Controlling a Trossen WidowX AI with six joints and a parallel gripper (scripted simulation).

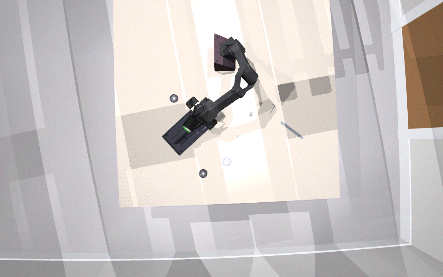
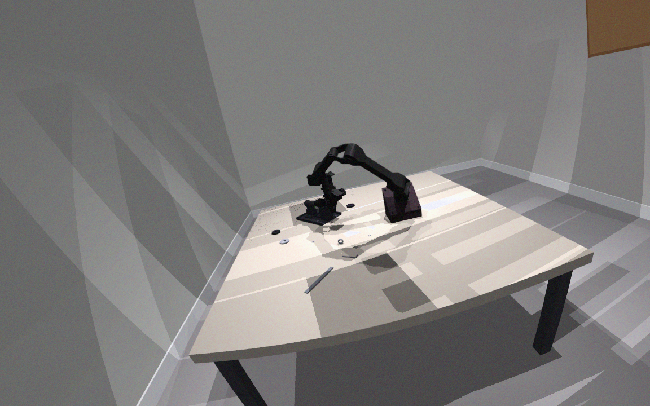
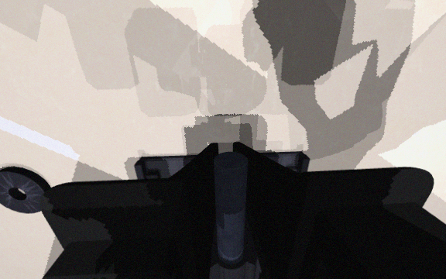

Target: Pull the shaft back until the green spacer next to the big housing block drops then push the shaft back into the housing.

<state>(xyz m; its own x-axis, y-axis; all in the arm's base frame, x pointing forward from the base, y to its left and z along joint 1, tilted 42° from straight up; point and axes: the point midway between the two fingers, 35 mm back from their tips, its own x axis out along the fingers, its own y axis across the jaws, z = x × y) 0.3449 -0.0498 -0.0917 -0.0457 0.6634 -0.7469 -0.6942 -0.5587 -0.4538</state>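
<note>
Now: the grey shaft 5 cm ahead of my gripper tip, 4 cm to the right of it and 3 cm above it. Also, from my gripper tip: green spacer 9 cm ahead, 8 cm to the right, 3 cm above; grey metal bar 5 cm ahead, 52 cm to the left, 4 cm below; white spacer 7 cm ahead, 7 cm to the right, 3 cm above.
</note>
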